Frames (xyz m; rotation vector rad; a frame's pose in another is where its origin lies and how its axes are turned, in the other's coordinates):
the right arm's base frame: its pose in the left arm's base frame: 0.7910 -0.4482 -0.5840 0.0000 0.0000 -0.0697
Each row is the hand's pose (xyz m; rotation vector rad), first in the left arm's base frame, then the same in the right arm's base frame.
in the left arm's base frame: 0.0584 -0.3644 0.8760 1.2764 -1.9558 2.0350
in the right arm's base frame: -0.7367 0.0326 1.4600 -1.3617 1.9356 -2.0633
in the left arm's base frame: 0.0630 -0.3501 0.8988 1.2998 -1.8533 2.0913
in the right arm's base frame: -0.7331 0.0472 1.4828 1.3839 -1.8338 2.1245
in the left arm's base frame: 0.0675 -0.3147 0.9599 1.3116 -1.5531 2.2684
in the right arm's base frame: -0.7310 0.0828 1.5439 1.3869 -1.5308 2.3087
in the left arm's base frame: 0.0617 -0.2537 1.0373 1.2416 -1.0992 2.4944
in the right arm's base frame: -0.7411 0.1432 1.6213 1.3017 -1.0739 2.5447
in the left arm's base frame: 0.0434 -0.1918 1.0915 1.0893 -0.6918 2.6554
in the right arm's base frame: -0.7636 0.2037 1.6755 1.1336 -0.6657 2.7134
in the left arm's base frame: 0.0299 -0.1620 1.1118 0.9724 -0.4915 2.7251
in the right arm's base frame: -0.7792 0.2325 1.6958 1.0079 -0.4661 2.7865
